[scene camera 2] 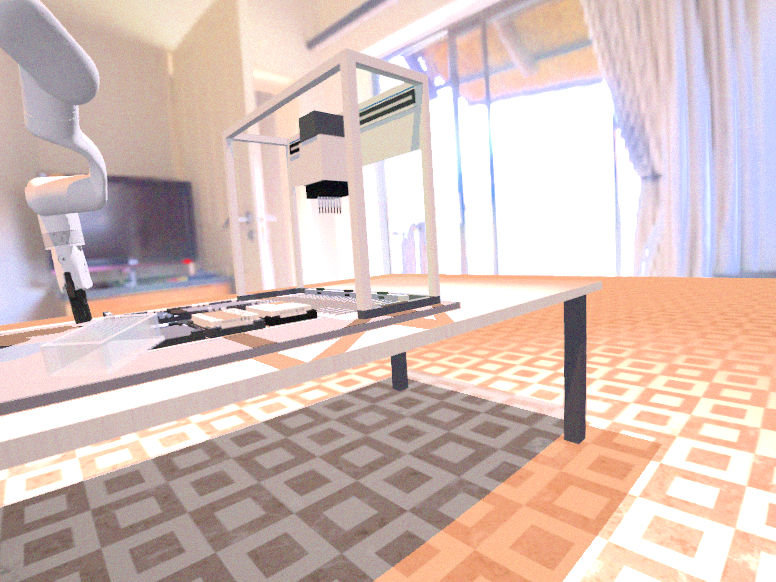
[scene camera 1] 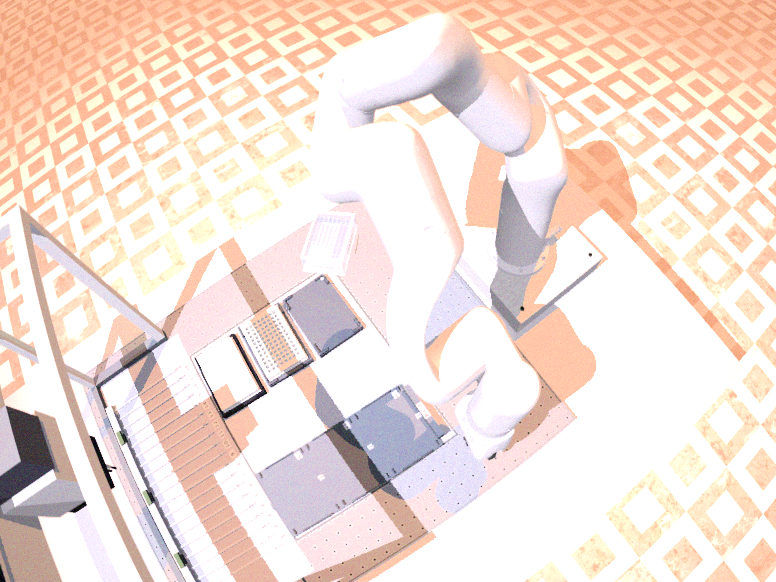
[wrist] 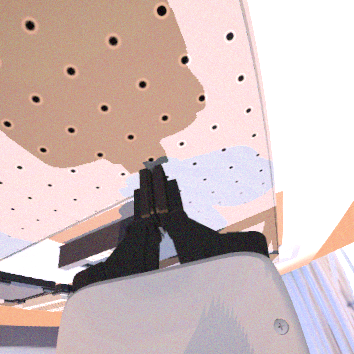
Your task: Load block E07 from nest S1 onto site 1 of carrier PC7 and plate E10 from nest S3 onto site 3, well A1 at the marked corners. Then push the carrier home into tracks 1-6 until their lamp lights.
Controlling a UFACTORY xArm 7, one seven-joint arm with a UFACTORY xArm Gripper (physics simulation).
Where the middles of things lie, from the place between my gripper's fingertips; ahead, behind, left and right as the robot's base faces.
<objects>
My gripper is now 21 cm short of the grey carrier [scene camera 1: 388, 435], 6 cm to the left of it and 1 cm below it. The rest, counted from my hand: clear well plate [scene camera 2: 100, 349] 47 cm to the right, 6 cm ahead, 2 cm above; pipetting head [scene camera 1: 58, 492] 56 cm ahead, 32 cm above, 15 cm to the right.
</objects>
